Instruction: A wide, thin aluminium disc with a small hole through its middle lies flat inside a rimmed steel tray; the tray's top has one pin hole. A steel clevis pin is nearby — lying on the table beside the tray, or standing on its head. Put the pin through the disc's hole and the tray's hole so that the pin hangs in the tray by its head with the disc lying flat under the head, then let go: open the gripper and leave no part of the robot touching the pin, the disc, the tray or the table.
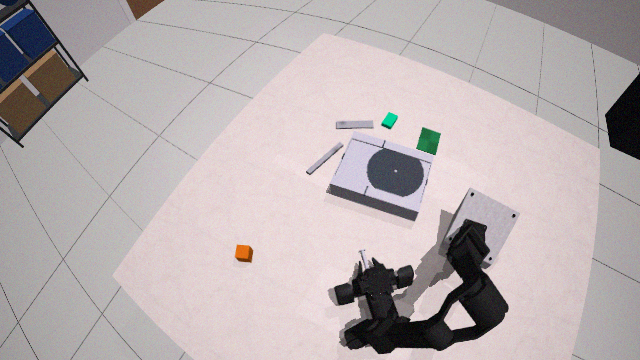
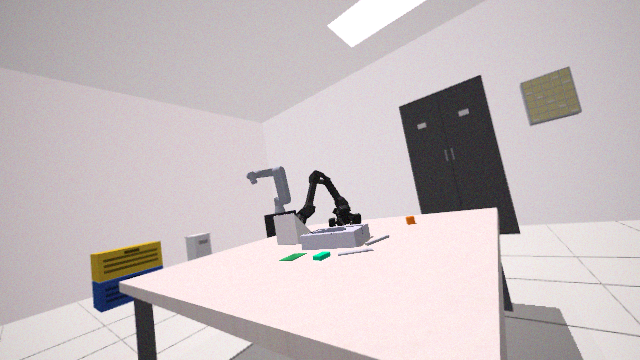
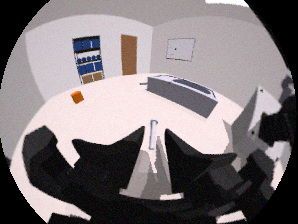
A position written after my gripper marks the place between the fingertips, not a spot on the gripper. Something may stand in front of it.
In view: my gripper point(image 1: 366, 259) and a steel tray point(image 1: 350, 181).
My gripper also shows in image 3 point(image 3: 154, 129). The steel tray is seen too in image 2 point(image 2: 353, 235) and in image 3 point(image 3: 203, 104).
